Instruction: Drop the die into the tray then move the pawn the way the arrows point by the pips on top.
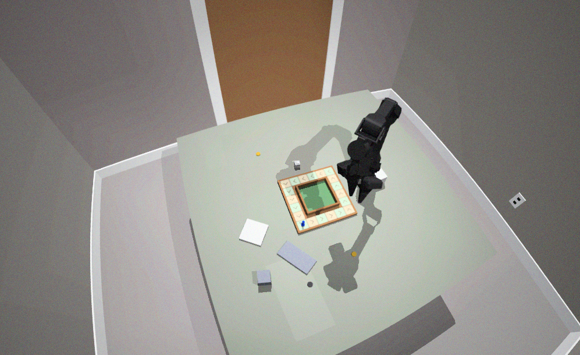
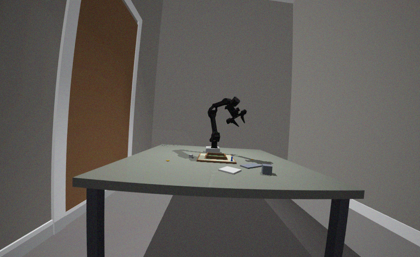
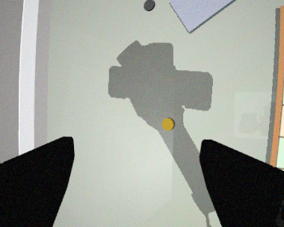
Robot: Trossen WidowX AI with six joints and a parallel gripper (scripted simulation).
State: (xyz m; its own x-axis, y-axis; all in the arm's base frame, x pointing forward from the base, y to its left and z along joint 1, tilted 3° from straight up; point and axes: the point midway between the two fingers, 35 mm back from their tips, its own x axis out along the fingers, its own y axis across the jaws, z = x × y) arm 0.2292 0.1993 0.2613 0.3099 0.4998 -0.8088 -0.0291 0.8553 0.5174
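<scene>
The white die lies 40 mm ahead of my gripper tip, 400 mm to the right of it and 280 mm below it. From my gripper tip the other things lie so: grey-blue card 210 mm ahead, 40 mm to the left, 290 mm below; then green dice tray 20 mm ahead, 200 mm to the right, 280 mm below; then blue pawn 140 mm ahead, 90 mm to the right, 260 mm below.
</scene>
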